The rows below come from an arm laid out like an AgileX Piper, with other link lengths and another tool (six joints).
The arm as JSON. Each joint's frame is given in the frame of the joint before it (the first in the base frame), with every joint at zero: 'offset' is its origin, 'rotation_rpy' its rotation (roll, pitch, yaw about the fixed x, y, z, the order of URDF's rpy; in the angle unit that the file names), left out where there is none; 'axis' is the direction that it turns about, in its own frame. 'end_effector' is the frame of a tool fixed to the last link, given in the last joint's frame.
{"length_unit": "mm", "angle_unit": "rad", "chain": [
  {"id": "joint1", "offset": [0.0, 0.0, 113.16], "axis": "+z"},
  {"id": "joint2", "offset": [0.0, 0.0, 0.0], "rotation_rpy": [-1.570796, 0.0, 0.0], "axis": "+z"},
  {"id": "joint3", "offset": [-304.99, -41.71, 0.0], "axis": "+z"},
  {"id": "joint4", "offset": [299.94, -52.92, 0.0], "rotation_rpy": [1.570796, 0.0, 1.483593], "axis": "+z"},
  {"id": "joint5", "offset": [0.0, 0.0, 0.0], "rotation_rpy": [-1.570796, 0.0, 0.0], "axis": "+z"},
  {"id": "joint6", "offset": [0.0, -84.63, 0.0], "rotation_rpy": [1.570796, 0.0, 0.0], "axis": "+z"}
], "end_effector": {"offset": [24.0, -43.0, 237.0], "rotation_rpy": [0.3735, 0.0, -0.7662]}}
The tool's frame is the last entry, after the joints.
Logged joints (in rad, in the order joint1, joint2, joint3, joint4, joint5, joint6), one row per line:
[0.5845 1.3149 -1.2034 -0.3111 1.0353 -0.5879]
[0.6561 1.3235 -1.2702 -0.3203 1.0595 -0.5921]
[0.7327 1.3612 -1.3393 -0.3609 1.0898 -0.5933]
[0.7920 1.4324 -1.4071 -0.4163 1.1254 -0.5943]
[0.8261 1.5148 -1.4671 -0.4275 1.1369 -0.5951]
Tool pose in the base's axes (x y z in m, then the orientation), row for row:
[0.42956 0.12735 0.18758 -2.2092 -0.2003 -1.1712]
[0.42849 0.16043 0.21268 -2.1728 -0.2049 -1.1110]
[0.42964 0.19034 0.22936 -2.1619 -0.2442 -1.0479]
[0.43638 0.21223 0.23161 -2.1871 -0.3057 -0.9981]
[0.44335 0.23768 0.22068 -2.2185 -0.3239 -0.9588]
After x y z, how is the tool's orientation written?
As angles about the fixed x, y, z axes (roll, pitch, yaw), in radians.
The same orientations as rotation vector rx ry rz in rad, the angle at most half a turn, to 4 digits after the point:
[-2.0088 1.1908 -0.8439]
[-2.0065 1.0999 -0.8336]
[-2.0380 1.0062 -0.8460]
[-2.0997 0.9365 -0.8772]
[-2.1442 0.9023 -0.8681]

